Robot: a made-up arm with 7 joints.
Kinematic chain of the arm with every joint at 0, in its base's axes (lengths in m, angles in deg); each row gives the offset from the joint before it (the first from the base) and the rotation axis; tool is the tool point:
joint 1: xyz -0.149 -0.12 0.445 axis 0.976 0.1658 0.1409
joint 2: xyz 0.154 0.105 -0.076 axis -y
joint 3: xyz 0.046 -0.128 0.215 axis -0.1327 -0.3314 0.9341
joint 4: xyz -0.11 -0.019 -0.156 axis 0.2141 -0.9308 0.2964
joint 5: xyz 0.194 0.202 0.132 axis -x
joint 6: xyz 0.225 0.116 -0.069 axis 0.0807 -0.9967 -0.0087
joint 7: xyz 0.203 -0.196 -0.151 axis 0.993 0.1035 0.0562
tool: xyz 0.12 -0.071 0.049
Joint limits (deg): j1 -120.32..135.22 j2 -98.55..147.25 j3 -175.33..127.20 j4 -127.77..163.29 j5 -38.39..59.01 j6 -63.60..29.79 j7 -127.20..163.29
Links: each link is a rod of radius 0.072 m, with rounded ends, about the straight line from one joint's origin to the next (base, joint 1, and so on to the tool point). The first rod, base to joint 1, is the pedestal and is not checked.
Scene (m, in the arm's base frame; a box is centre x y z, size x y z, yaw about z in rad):
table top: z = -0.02
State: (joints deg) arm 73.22 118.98 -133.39 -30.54 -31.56 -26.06 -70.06
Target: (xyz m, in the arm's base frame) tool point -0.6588 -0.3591 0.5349
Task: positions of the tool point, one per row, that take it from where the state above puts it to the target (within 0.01 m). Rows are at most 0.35 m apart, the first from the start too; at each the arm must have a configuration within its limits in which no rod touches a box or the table.
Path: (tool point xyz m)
1: 0.4704 -0.1430 0.2390
2: 0.3240 -0.3702 0.1643
3: 0.0999 -0.5588 0.2014
4: -0.1713 -0.6372 0.3169
5: -0.4422 -0.5677 0.4506
6: -0.6588 -0.3591 0.5349

